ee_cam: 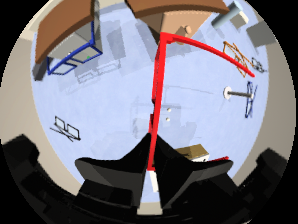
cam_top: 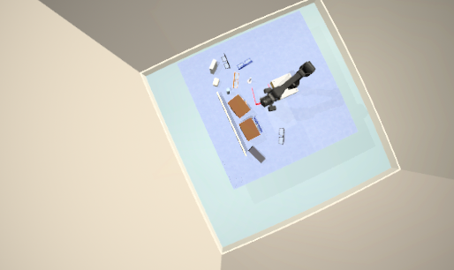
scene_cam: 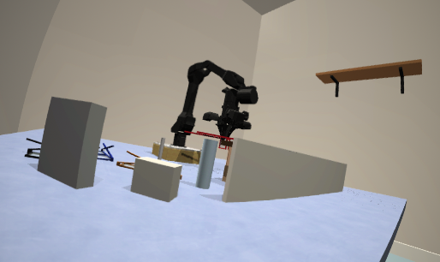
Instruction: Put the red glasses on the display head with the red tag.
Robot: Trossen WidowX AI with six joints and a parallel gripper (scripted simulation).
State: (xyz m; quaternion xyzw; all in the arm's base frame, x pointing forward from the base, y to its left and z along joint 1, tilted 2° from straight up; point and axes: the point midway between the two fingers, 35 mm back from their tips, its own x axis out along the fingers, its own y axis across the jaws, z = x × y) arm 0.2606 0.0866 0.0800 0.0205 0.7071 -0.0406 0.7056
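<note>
Right now the tan display head is 22 cm ahead of my gripper tip, 5 cm to the right of it and 5 cm below it. Also, from my gripper tip: tall grey block: 34 cm ahead, 46 cm to the right, 5 cm below; then beige box: 36 cm ahead, 33 cm to the right, 8 cm below; then long beige wall: 35 cm ahead, 8 cm to the left, 5 cm below.
</note>
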